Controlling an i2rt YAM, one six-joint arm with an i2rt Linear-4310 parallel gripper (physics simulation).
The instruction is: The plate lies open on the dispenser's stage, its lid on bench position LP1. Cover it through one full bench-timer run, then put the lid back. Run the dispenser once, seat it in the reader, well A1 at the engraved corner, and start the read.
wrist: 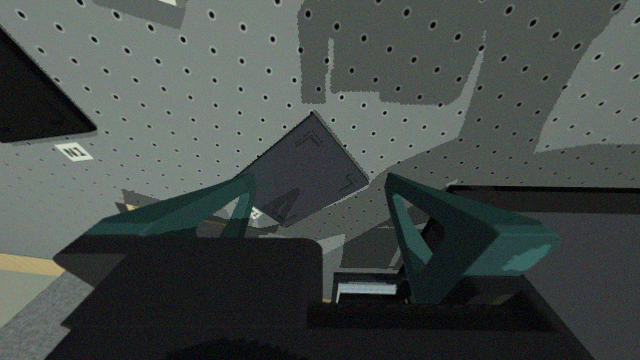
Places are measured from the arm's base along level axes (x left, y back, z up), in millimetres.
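Pixels of known places: gripper, between the fingertips: (pixel 320 179).
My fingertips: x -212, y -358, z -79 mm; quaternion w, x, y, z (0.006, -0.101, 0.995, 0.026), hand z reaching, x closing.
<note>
Behind a point stands the place of what it marks.
My gripper (pixel 320 179) {x -212, y -358, z -79 mm} is open, its two green fingers wide apart with nothing between them. Past the fingertips, in the upper middle of the wrist view, a dark flat rectangular pad (pixel 310 167) {x -208, y -306, z -166 mm} lies on the perforated bench. It is bench position LP1, with corner marks on its face; no lid can be made out on it. Its small label (pixel 255 213) {x -134, y -186, z -176 mm} is partly hidden behind the left finger. The fingertips are above the pad and apart from it. The plate and its lid cannot be made out in this view, and I cannot tell which housing is the dispenser or the reader.
A black pad (pixel 40 95) {x 71, y -333, z -166 mm} with the label N1 (pixel 74 151) {x 93, y -257, z -176 mm} is at the left. A large dark housing (pixel 595 250) {x -492, y -329, z -80 mm} stands at the right, partly behind the right finger. A dark frame with a pale bar (pixel 367 288) {x -323, y -164, z -87 mm} shows low between the fingers. A wooden edge (pixel 27 262) {x 433, y 150, z -189 mm} runs at lower left.
</note>
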